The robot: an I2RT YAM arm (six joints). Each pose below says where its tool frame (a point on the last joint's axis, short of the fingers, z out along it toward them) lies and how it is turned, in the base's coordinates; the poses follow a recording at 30 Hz.
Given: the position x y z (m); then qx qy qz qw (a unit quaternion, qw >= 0).
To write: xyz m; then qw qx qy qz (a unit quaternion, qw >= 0). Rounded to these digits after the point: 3 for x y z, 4 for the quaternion.
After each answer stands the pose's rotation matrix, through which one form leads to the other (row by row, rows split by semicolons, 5 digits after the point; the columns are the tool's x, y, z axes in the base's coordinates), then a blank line. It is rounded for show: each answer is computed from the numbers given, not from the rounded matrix.
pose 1, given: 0.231, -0.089, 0.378, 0.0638, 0.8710, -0.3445, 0.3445
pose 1, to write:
0.231, -0.089, 0.378, 0.3445, 0.0638, 0.8710, -0.3445
-0.75452 0.34848 0.55612; -0.12621 0.75452 -0.64403; -0.64403 -0.55612 -0.52531

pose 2, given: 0.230, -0.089, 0.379, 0.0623, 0.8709, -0.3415, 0.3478
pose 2, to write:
0.230, -0.089, 0.379, 0.3478, 0.0623, 0.8709, -0.3415
-0.75029 0.34608 0.56328; -0.12904 0.75898 -0.63820; -0.64839 -0.55152 -0.52480

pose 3, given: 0.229, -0.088, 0.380, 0.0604, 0.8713, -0.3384, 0.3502
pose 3, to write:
0.229, -0.088, 0.380, 0.3502, 0.0604, 0.8713, -0.3384
-0.74742 0.34228 0.56940; -0.13177 0.76367 -0.63202; -0.65116 -0.54741 -0.52567

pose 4, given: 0.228, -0.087, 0.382, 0.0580, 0.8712, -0.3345, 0.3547
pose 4, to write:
0.228, -0.087, 0.382, 0.3547, 0.0580, 0.8712, -0.3345
-0.74166 0.33833 0.57919; -0.13623 0.76950 -0.62394; -0.65679 -0.54166 -0.52462

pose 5, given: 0.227, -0.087, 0.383, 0.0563, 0.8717, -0.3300, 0.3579
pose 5, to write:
0.227, -0.087, 0.383, 0.3579, 0.0563, 0.8717, -0.3300
-0.73748 0.33436 0.58679; -0.13806 0.77587 -0.61561; -0.66111 -0.53501 -0.52603

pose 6, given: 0.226, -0.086, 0.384, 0.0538, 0.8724, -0.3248, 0.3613
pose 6, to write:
0.226, -0.086, 0.384, 0.3613, 0.0538, 0.8724, -0.3248
-0.73314 0.32857 0.59544; -0.14083 0.78322 -0.60558; -0.66534 -0.52783 -0.52794

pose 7, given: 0.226, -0.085, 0.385, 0.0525, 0.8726, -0.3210, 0.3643
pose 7, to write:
0.226, -0.085, 0.385, 0.3643, 0.0525, 0.8726, -0.3210
-0.72904 0.32552 0.60211; -0.14227 0.78839 -0.59850; -0.66952 -0.52199 -0.52846

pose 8, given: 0.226, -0.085, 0.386, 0.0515, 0.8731, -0.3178, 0.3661
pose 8, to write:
0.226, -0.085, 0.386, 0.3661, 0.0515, 0.8731, -0.3178
-0.72663 0.32263 0.60656; -0.14277 0.79270 -0.59266; -0.67203 -0.51724 -0.52994

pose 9, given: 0.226, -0.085, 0.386, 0.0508, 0.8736, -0.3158, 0.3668
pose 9, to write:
0.226, -0.085, 0.386, 0.3668, 0.0508, 0.8736, -0.3158
-0.72576 0.32042 0.60877; -0.14291 0.79539 -0.58902; -0.67294 -0.51448 -0.53147

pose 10, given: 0.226, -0.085, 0.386, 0.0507, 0.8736, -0.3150, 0.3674
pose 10, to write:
0.226, -0.085, 0.386, 0.3674, 0.0507, 0.8736, -0.3150
-0.72488 0.32006 0.61001; -0.14289 0.79640 -0.58765; -0.67389 -0.51314 -0.53156

